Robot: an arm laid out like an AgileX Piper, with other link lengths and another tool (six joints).
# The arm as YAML. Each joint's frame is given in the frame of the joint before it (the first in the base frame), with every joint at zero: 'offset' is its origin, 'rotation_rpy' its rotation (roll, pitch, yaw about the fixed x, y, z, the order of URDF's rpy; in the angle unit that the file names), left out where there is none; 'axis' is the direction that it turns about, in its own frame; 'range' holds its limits. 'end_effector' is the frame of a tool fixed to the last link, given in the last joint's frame.
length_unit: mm
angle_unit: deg
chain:
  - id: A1
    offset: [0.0, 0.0, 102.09]
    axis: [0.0, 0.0, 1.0]
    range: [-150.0, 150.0]
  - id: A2
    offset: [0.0, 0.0, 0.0]
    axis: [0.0, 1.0, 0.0]
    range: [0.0, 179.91]
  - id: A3
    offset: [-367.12, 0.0, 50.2]
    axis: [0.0, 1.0, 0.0]
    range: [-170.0, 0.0]
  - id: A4
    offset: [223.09, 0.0, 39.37]
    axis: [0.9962, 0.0, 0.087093]
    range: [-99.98, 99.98]
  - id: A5
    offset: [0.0, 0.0, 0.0]
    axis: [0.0, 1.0, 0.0]
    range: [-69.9, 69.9]
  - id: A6
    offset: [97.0, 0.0, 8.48]
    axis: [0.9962, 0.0, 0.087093]
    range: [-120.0, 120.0]
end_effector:
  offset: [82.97, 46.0, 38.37]
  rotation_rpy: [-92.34, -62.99, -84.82]
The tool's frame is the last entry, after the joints.
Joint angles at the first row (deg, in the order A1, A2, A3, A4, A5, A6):
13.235, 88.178, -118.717, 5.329, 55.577, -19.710
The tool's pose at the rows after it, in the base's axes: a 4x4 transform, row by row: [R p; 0 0 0 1], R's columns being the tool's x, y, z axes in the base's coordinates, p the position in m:
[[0.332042 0.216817 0.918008 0.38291], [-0.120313 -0.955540 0.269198 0.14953], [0.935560 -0.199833 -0.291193 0.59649], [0 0 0 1]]
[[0.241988 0.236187 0.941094 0.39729], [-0.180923 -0.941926 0.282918 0.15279], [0.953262 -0.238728 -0.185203 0.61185], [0 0 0 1]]
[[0.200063 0.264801 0.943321 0.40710], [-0.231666 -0.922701 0.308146 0.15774], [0.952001 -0.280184 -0.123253 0.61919], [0 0 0 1]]
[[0.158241 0.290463 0.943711 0.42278], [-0.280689 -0.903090 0.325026 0.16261], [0.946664 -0.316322 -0.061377 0.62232], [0 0 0 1]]
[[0.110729 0.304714 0.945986 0.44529], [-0.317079 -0.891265 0.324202 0.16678], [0.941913 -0.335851 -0.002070 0.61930], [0 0 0 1]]
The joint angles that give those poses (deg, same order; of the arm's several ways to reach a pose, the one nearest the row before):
13.236, 89.782, -118.717, 2.348, 44.233, -17.359
13.234, 91.387, -118.719, 3.096, 36.441, -15.873
13.236, 92.819, -118.717, 5.613, 31.570, -15.640
13.235, 94.996, -118.715, 8.251, 26.011, -15.872
13.292, 97.976, -118.716, 9.856, 19.708, -16.273

